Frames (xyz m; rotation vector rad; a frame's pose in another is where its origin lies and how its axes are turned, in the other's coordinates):
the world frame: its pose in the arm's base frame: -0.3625 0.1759 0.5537 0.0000 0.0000 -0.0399
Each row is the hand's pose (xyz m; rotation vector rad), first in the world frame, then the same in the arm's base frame.
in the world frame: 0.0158 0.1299 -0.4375 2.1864 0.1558 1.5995
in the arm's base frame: -0.3415 0.3051 0.1162 2.1758 0.1115 1.5778
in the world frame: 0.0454 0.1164 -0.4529 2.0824 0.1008 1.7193
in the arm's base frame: -0.3125 0.2904 0.1008 2.0705 0.0589 1.6959
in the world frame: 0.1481 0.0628 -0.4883 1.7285 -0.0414 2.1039
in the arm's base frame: -0.2120 0.2327 0.0654 1.7136 -0.0753 2.0753
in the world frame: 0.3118 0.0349 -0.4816 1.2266 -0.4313 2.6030
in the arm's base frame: -0.0496 0.1983 0.0721 1.2055 -0.4511 2.5696
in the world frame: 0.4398 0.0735 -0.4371 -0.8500 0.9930 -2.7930
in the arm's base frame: 0.0799 0.2318 0.1166 -0.8394 1.0212 -2.8260
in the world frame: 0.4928 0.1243 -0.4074 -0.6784 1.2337 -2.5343
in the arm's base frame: 0.1349 0.2804 0.1463 -0.6602 1.2595 -2.5664
